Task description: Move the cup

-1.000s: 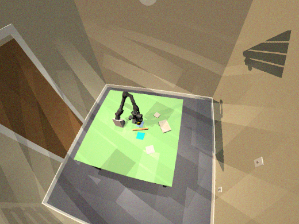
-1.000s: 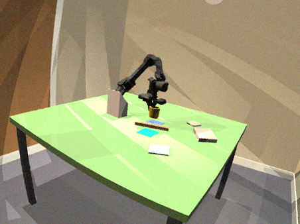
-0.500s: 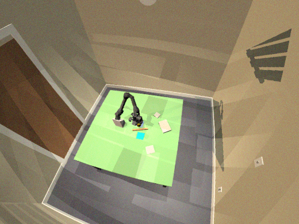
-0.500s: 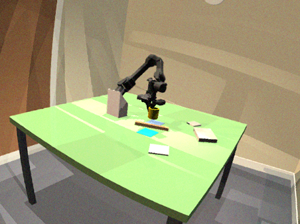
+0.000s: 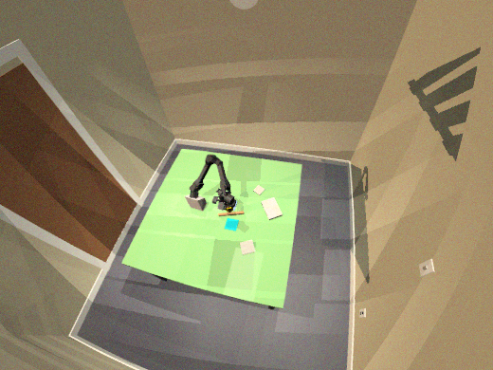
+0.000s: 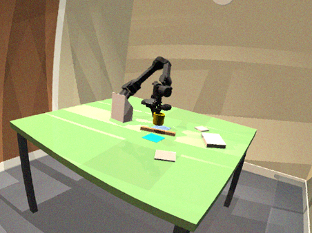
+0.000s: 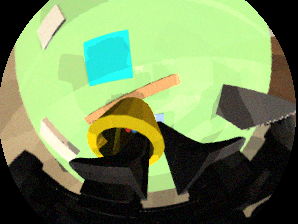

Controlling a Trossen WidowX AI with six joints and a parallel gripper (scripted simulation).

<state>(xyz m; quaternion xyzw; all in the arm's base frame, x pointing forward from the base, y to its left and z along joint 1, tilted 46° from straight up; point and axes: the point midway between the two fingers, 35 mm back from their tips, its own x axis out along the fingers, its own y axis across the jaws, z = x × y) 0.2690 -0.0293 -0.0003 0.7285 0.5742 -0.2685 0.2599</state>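
The cyan pad is 6 cm ahead of my gripper tip, 12 cm to the right of it and 9 cm below it. The rest, counted from my gripper tip: orange bar 4 cm ahead, 2 cm to the right, 8 cm below; yellow cup 2 cm ahead.
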